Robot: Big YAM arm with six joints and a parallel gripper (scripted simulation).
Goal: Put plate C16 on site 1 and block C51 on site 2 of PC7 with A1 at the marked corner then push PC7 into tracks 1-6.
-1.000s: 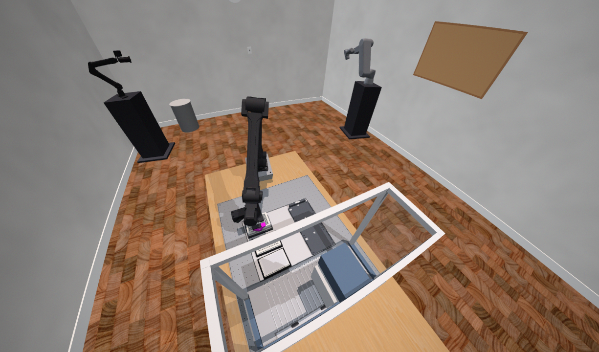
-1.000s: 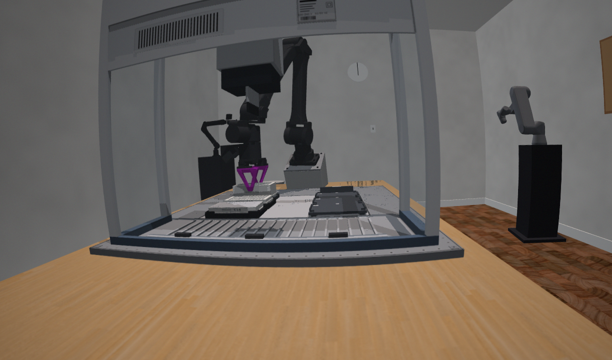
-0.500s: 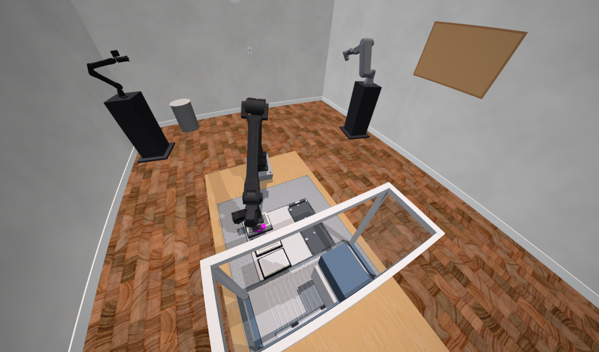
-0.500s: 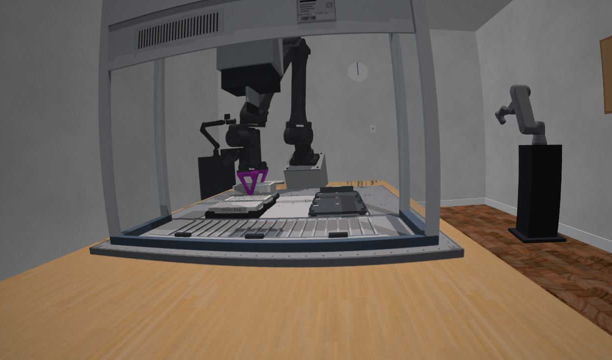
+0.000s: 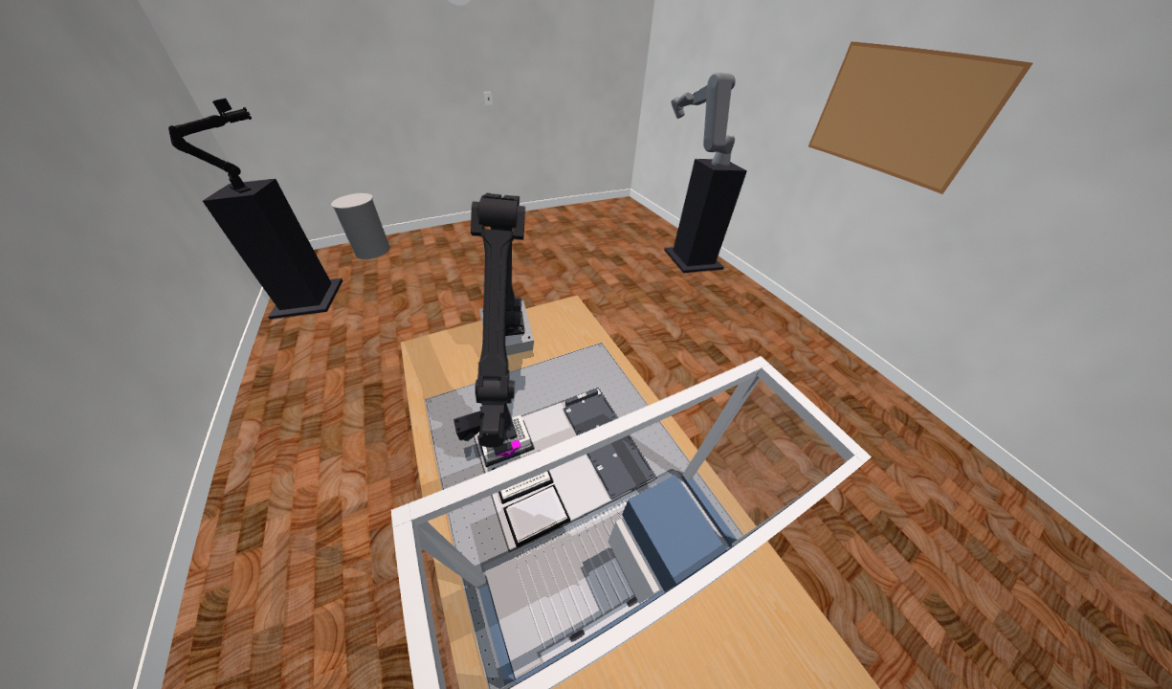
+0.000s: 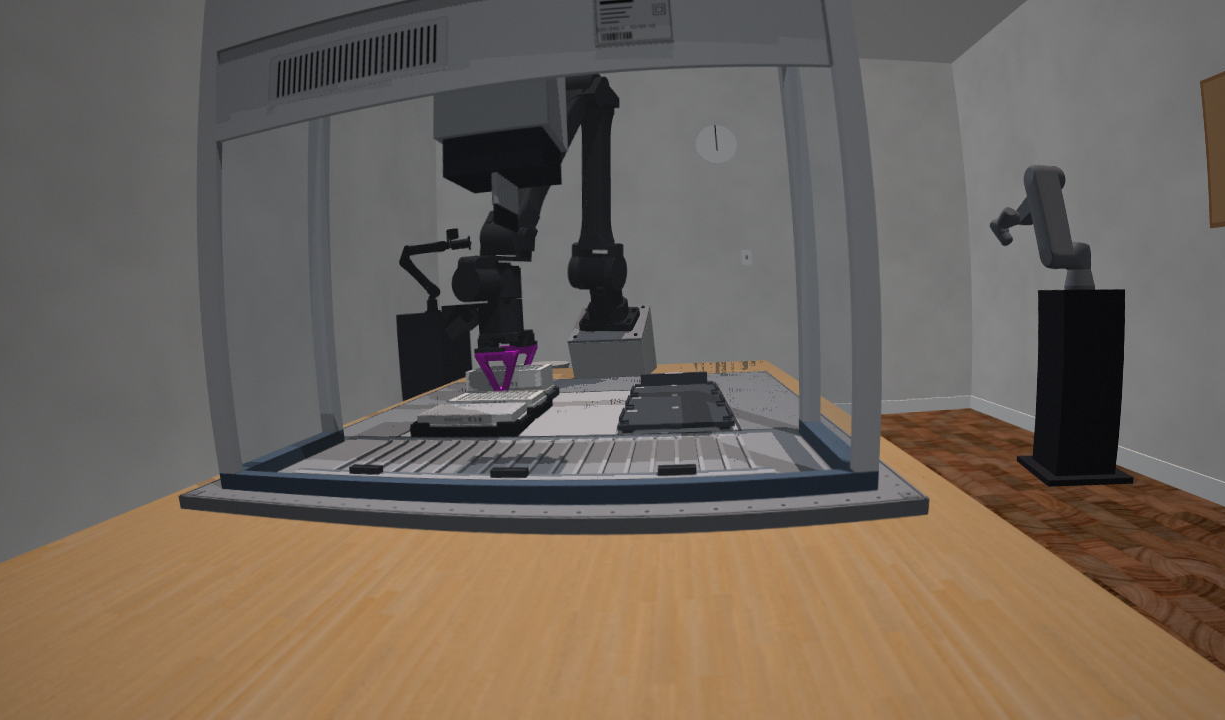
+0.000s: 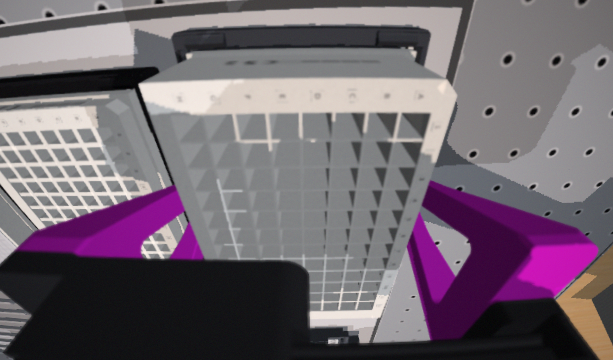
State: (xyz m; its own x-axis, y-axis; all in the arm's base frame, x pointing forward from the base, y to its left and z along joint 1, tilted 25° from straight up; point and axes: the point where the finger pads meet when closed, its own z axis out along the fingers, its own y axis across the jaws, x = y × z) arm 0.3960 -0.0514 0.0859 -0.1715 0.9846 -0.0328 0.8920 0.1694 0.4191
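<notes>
Right now my hand is 2 cm above the nest S1. From my hand the other things lie so: nest S3: 22 cm ahead, 6 cm to the left, 2 cm below; then carrier PC7: 6 cm ahead, 29 cm to the left; then 96-well plate C15: 11 cm ahead, 4 cm to the left.
</notes>
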